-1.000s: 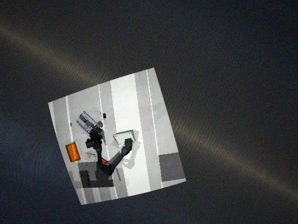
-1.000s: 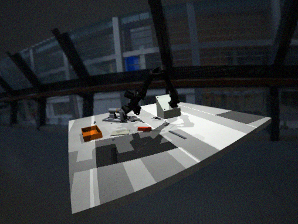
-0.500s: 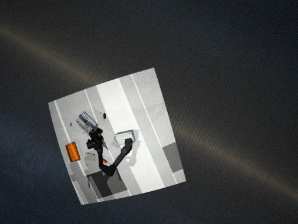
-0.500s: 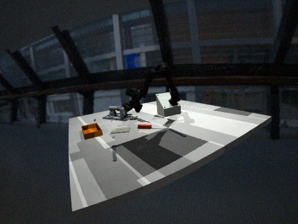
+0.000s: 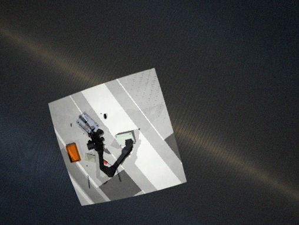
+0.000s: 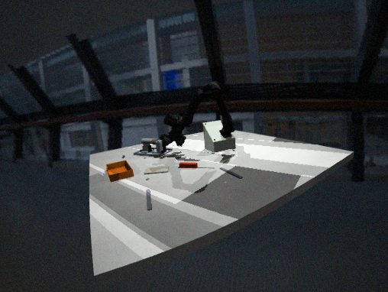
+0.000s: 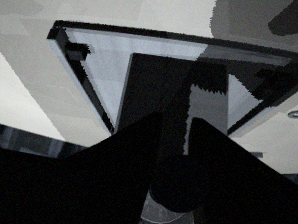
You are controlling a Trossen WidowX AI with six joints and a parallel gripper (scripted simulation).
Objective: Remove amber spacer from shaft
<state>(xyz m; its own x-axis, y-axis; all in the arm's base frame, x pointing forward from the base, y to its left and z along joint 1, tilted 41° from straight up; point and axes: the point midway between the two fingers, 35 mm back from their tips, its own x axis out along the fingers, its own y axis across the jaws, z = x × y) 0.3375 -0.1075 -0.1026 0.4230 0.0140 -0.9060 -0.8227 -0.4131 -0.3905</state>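
Right now my gripper tip is 50 mm to the left of the thin shaft, 40 mm short of it and 30 mm below it. From my gripper tip the other things lie so: cream card (270 mm to the left, 150 mm ahead, 50 mm below); then dark object (150 mm behind, 130 mm to the right, 30 mm below); then spacer (80 mm to the right, 60 mm ahead, 20 mm above).
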